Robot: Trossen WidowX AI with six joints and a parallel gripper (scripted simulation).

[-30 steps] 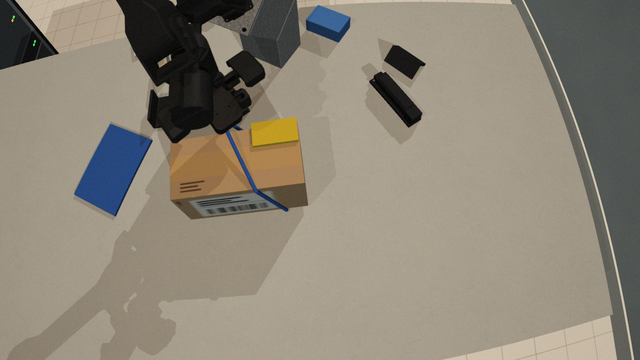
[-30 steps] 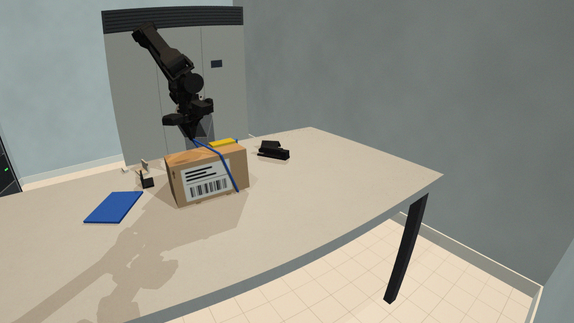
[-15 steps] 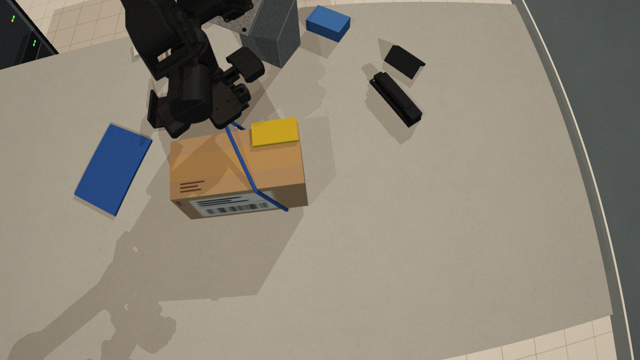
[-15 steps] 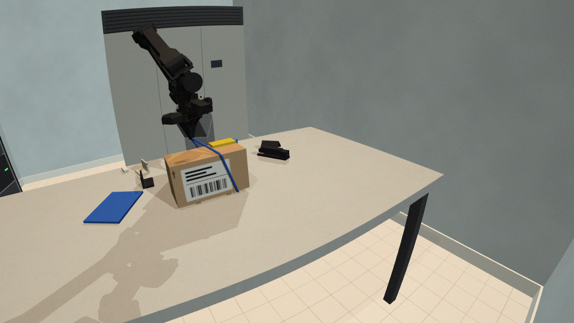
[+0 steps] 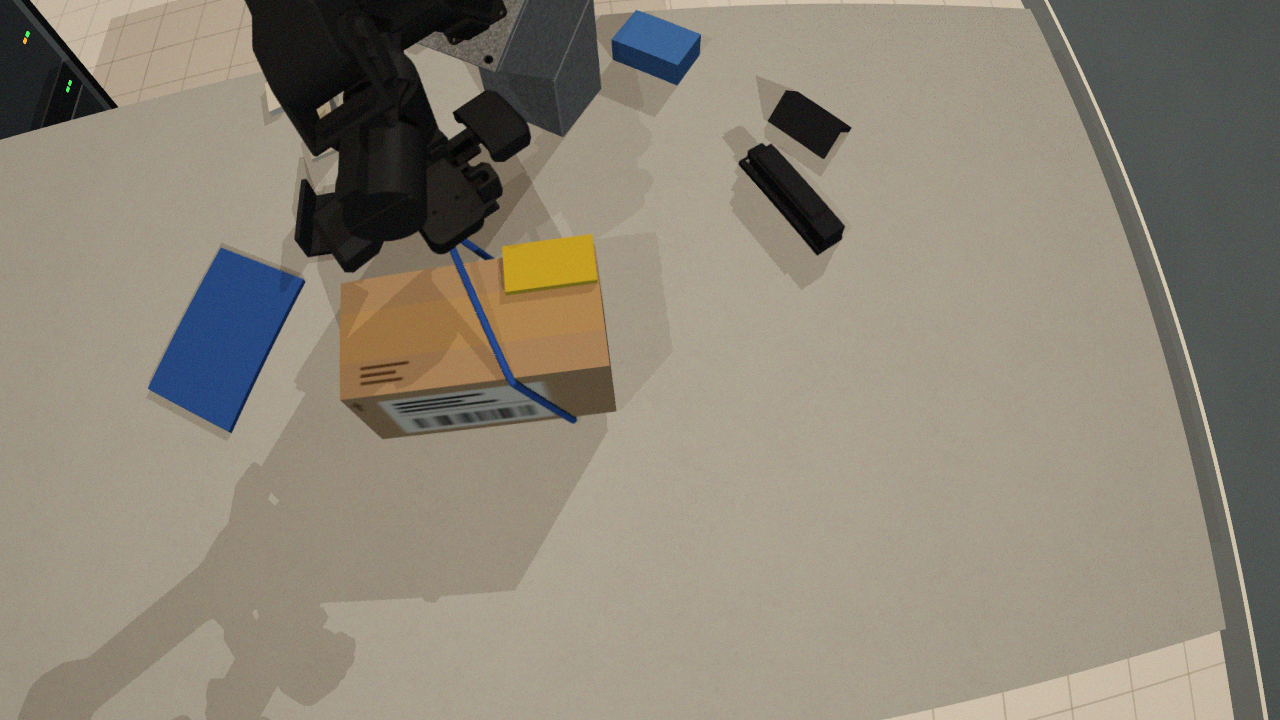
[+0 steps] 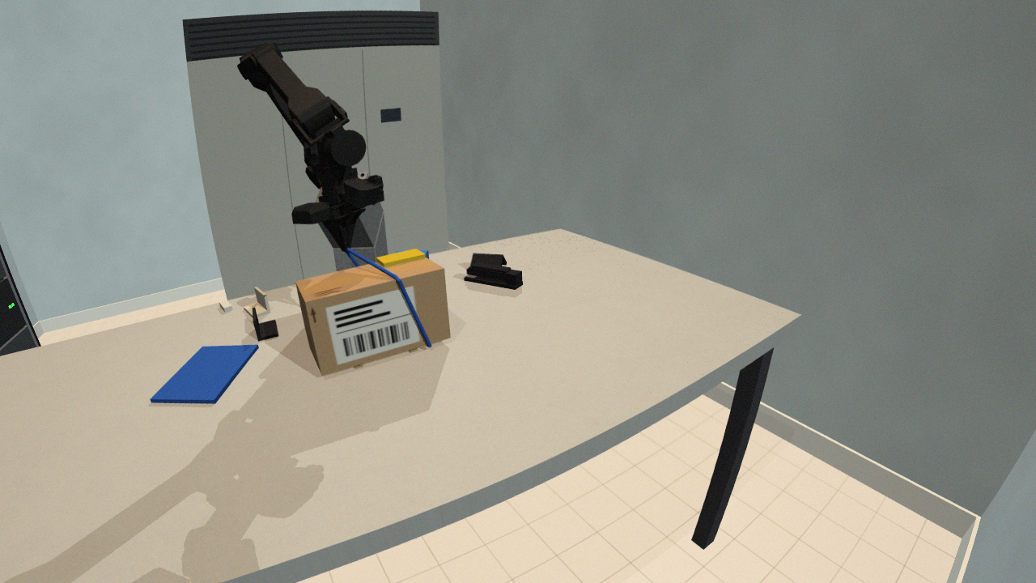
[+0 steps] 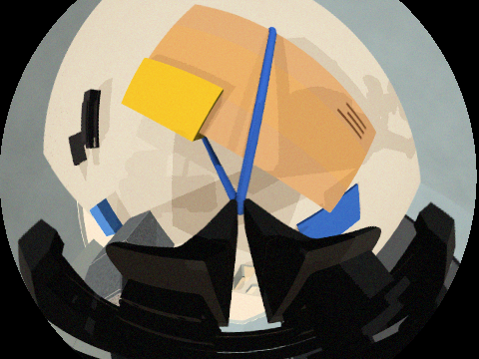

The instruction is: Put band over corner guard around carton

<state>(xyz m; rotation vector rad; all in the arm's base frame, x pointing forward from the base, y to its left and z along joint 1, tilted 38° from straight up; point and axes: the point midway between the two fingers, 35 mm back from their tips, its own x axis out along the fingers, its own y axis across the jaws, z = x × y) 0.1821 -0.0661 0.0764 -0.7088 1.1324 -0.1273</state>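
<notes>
The yellow corner guard is 80 mm to the left of my hand, 70 mm below it and 60 mm ahead of it. Round my hand: black stapler-like bar 360 mm to the left, 180 mm below, 20 mm ahead; brown carton 130 mm below, 80 mm ahead, 10 mm to the right; flat blue pad 290 mm to the right, 200 mm below, 90 mm behind.
</notes>
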